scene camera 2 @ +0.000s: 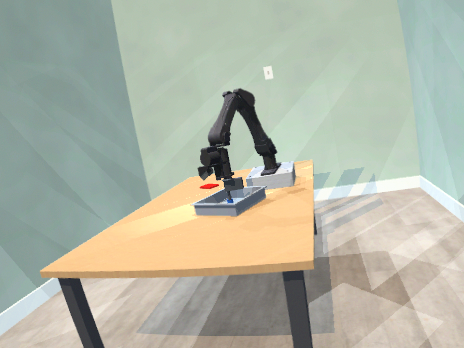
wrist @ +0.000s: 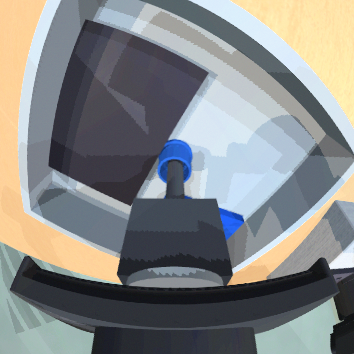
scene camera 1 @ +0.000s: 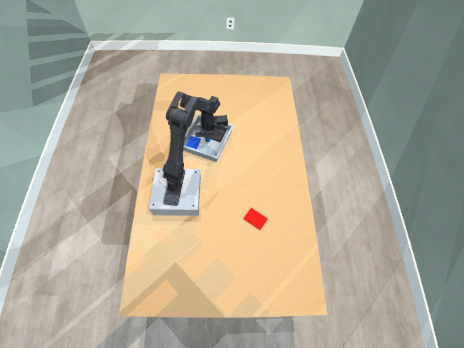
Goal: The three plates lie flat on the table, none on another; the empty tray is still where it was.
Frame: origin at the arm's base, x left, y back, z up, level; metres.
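Seen in the pictures: hand, tool point: (wrist: 174, 148) (scene camera 1: 207, 140); arm's base, link origin: (scene camera 2: 271, 169) (wrist: 343, 277) (scene camera 1: 174, 186).
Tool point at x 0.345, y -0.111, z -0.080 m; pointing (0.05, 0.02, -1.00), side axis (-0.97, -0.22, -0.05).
Offsets run from my tool point to a thing's top centre. Level surfaces: height alone.
My gripper, a blue suction cup (scene camera 1: 207, 140) (scene camera 2: 230, 201) (wrist: 175, 161), is down inside the grey tray @[dx -0.001, dy +0.002, dz +0.059 m] (scene camera 1: 201, 154) (scene camera 2: 215, 209) (wrist: 23, 150). It touches the tray's floor between two plates and is shut on the tray. The tray looks level, on or barely above the table. A dark plate @[dx +0.059, dy -0.019, dz +0.022 m] (scene camera 1: 218, 133) (wrist: 120, 115) lies flat in the tray, its edge close beside the cup. A blue plate @[dx -0.042, dy +0.077, dz +0.022 m] (scene camera 1: 193, 142) (wrist: 232, 223) lies in the tray on the cup's other side, partly hidden in the wrist view. A red plate @[dx -0.441, dy -0.293, dz +0.015 m] (scene camera 1: 255, 219) (scene camera 2: 209, 186) lies flat on the table, apart from the tray.
The arm's pale base block (scene camera 1: 175, 209) (scene camera 2: 280, 180) stands on the wooden table @[dz +0.005 m] (scene camera 1: 280, 280) (scene camera 2: 175, 250) near one long edge, close to the tray. The arm (scene camera 1: 176, 145) (scene camera 2: 223, 122) reaches over the tray's near side.
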